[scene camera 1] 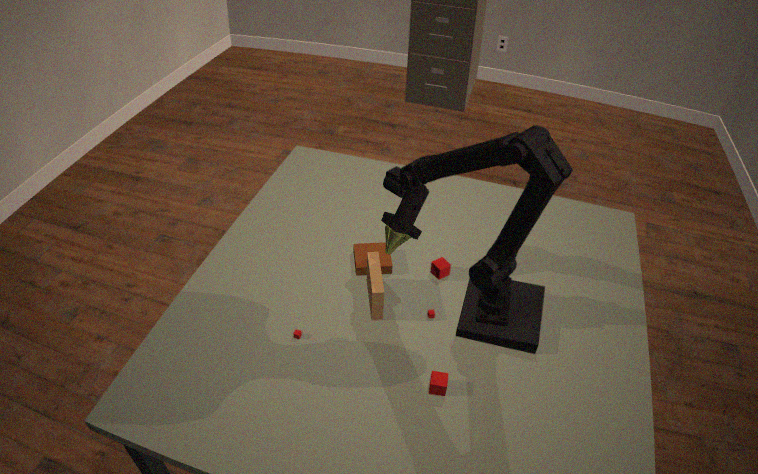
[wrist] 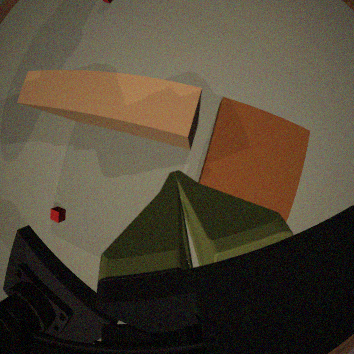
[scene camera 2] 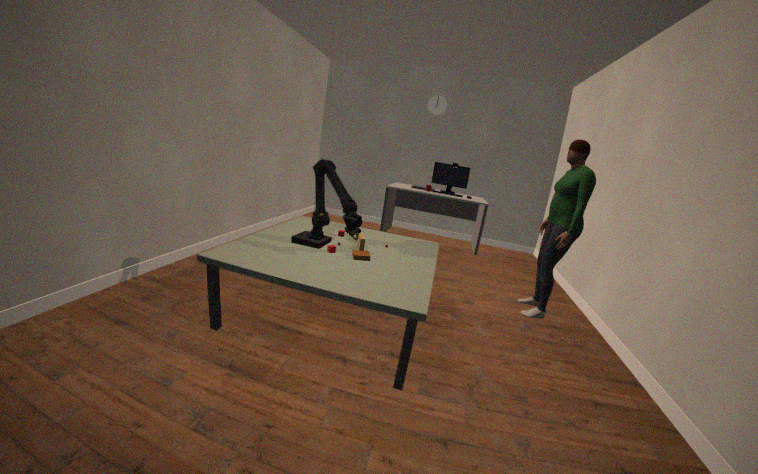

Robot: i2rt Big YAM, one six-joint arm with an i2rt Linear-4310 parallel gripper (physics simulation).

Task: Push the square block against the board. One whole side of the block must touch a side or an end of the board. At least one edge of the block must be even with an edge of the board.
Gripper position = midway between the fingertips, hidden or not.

My gripper [scene camera 1: 387, 253] is shut, with nothing in its grasp. Also in view: a square block [scene camera 1: 360, 250]. A pale wooden board [scene camera 1: 375, 286] rests on the table.
The pale wooden board also shows in the wrist view [wrist: 167, 111]. The square block shows as well in the wrist view [wrist: 252, 154]. My gripper is seen too in the wrist view [wrist: 176, 179].
